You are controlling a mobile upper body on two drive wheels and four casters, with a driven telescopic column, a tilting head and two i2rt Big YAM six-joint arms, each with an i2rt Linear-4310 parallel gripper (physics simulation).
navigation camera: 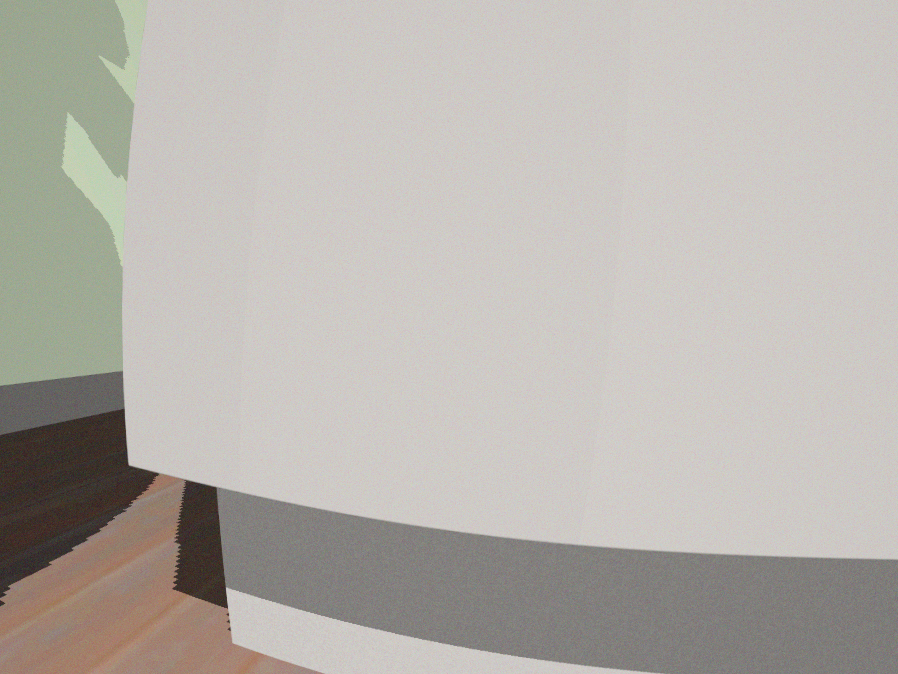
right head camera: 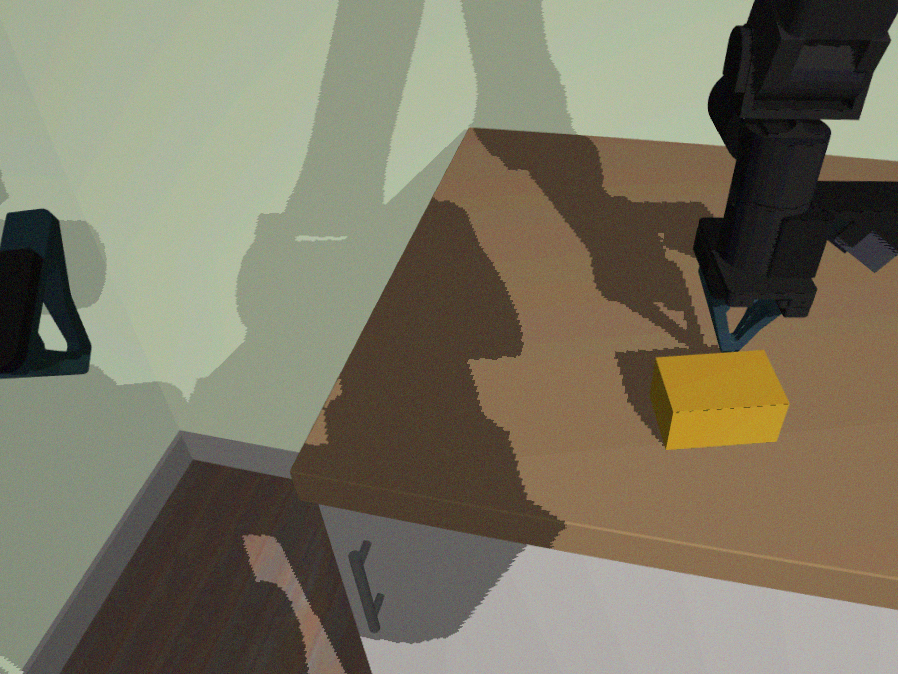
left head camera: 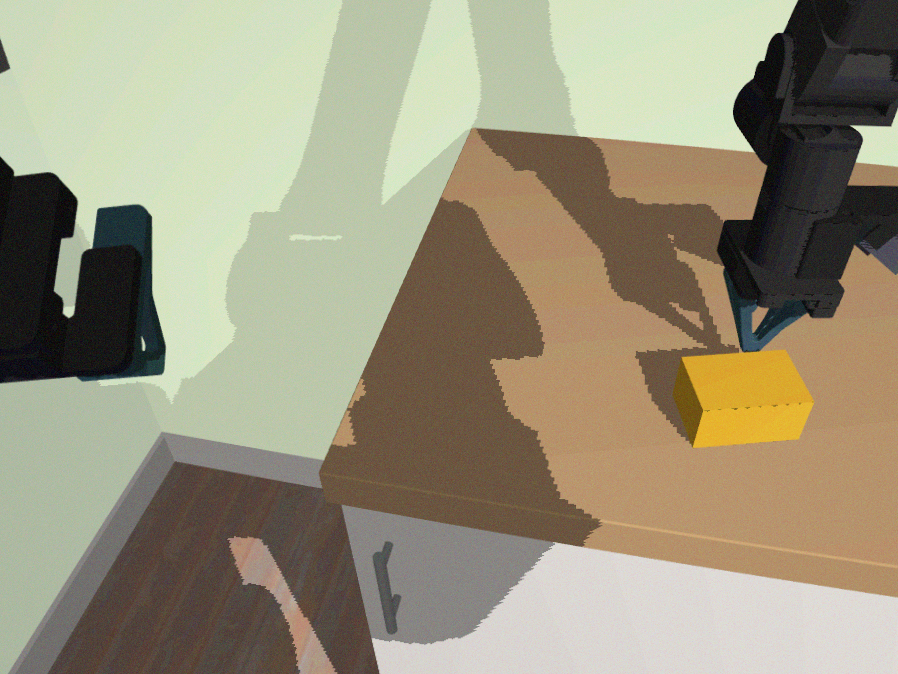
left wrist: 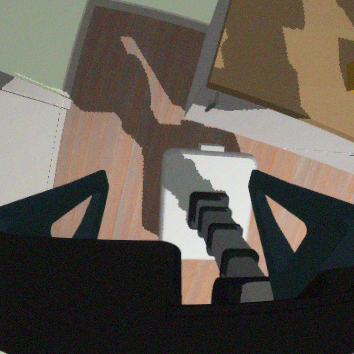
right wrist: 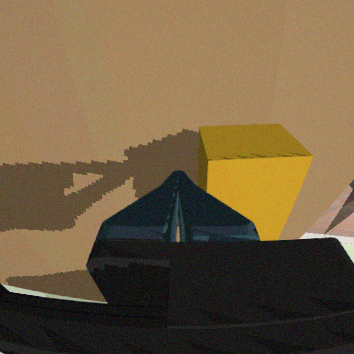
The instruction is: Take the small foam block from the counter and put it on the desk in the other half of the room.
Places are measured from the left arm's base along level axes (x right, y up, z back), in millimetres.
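Where they show: left gripper, fingertip midpoint: (left head camera: 58,369) (left wrist: 178,177); right gripper, fingertip midpoint: (right head camera: 728,350) (left head camera: 749,350) (right wrist: 177,178).
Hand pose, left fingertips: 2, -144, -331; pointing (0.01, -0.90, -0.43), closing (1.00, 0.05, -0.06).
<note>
Each offset is from my left fingertips to the top centre of the thing, as dx, dy, dz. "spot": to the spot under its first point. Level surfaces: height alone.
The foam block, a yellow box @(+404, -209, -196) (left head camera: 747,399) (right head camera: 721,399) (right wrist: 255,185), lies on the wooden counter top @(dy -254) (left head camera: 609,449) (right head camera: 580,449) (right wrist: 150,60). It also shows in part at the right edge of the left wrist view (left wrist: 350,77). My right gripper (left head camera: 750,349) (right head camera: 728,350) (right wrist: 177,178) is shut with its fingertips together and nothing between them. Its tips are at the block's far side in the head views and left of the block in the right wrist view; whether they touch it I cannot tell. My left gripper (left wrist: 178,177) is open and empty, off the counter's left side. The desk does not show.
The counter's cabinet front (left head camera: 652,609) (navigation camera: 507,290) has a dark handle @(spot: +102, -400, -121) (left head camera: 385,587) (right head camera: 364,587). A pale green wall (left head camera: 217,108) stands behind the counter. My white base (left wrist: 215,175) stands on the wood floor @(dy -1164) (left wrist: 95,160). A pale cabinet (left wrist: 30,140) is at the left of the left wrist view.
</note>
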